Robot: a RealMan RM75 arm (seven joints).
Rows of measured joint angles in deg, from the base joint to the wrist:
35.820 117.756 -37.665 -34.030 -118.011 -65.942 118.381
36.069 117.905 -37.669 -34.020 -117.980 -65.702 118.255
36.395 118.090 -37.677 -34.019 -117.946 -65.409 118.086
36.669 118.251 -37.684 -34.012 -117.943 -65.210 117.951
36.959 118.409 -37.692 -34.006 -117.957 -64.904 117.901
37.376 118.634 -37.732 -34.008 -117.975 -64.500 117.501
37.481 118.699 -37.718 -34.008 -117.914 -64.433 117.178
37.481 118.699 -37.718 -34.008 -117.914 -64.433 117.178
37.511 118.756 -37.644 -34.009 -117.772 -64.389 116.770
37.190 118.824 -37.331 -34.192 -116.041 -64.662 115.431
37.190 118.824 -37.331 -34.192 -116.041 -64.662 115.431
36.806 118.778 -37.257 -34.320 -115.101 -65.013 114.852
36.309 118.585 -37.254 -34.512 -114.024 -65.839 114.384
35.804 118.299 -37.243 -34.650 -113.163 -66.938 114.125
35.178 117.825 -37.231 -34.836 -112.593 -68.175 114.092
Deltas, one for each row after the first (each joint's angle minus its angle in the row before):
0.249 0.149 -0.004 0.010 0.031 0.240 -0.126
0.326 0.185 -0.008 0.001 0.034 0.293 -0.169
0.274 0.161 -0.007 0.007 0.003 0.199 -0.135
0.290 0.158 -0.008 0.006 -0.014 0.306 -0.050
0.417 0.225 -0.040 -0.002 -0.018 0.404 -0.400
0.105 0.065 0.014 0.000 0.061 0.067 -0.323
0.000 0.000 0.000 0.000 0.000 0.000 0.000
0.030 0.057 0.074 -0.001 0.142 0.044 -0.408
-0.321 0.068 0.313 -0.183 1.731 -0.273 -1.339
0.000 0.000 0.000 0.000 0.000 0.000 0.000
-0.384 -0.046 0.074 -0.128 0.940 -0.351 -0.579
-0.497 -0.193 0.003 -0.192 1.077 -0.826 -0.468
-0.505 -0.286 0.011 -0.138 0.861 -1.099 -0.259
-0.626 -0.474 0.012 -0.186 0.570 -1.237 -0.033

